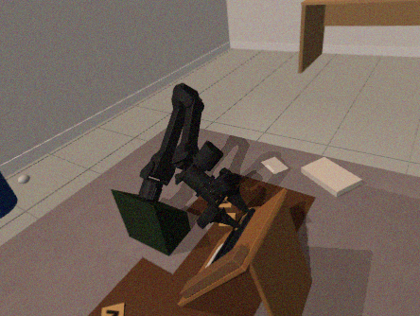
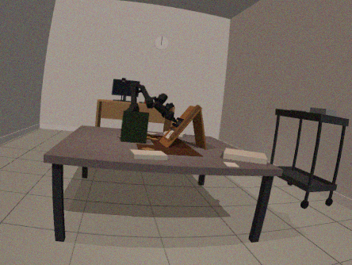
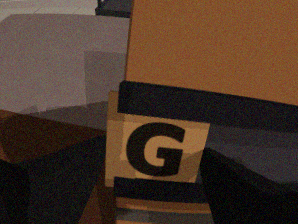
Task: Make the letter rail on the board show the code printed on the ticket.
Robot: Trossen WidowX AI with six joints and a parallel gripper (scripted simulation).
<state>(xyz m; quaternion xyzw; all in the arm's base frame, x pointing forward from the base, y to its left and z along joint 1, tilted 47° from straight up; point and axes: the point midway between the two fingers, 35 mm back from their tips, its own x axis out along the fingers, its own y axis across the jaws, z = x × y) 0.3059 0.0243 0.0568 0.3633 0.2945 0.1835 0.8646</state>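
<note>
Now: gripper tip 80 mm to the left of the white ticket, 80 mm above it and 40 mm past it. Round my gripper tip: brown mat 160 mm below, 130 mm behind, 50 mm to the right; tan letter tile right at my gripper tip.
</note>
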